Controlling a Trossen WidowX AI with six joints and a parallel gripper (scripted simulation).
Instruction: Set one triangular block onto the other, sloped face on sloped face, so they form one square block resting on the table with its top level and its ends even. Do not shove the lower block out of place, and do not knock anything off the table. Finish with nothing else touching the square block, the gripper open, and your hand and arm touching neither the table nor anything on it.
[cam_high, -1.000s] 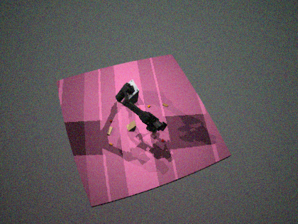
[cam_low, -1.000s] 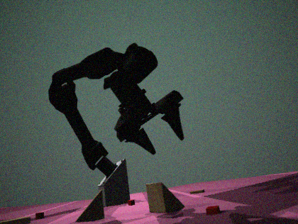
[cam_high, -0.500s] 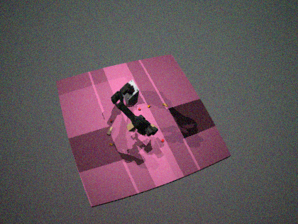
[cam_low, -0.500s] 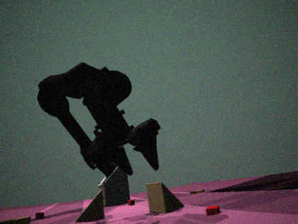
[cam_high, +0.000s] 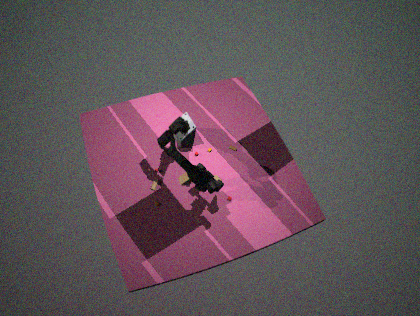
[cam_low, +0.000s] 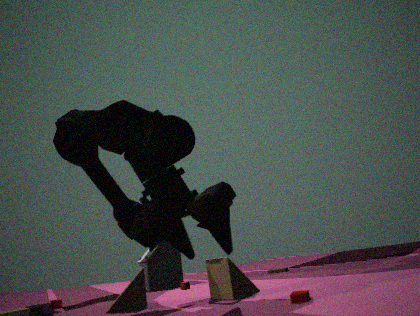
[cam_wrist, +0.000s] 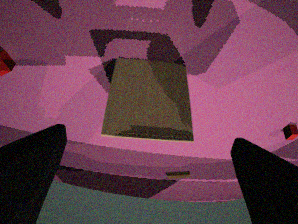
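Now: the triangular block 5 cm below my gripper tip, 2 cm to the left of it and 1 cm behind it. Also, from my gripper tip: thin tan piece (23 cm to the left, 21 cm behind, 7 cm below).
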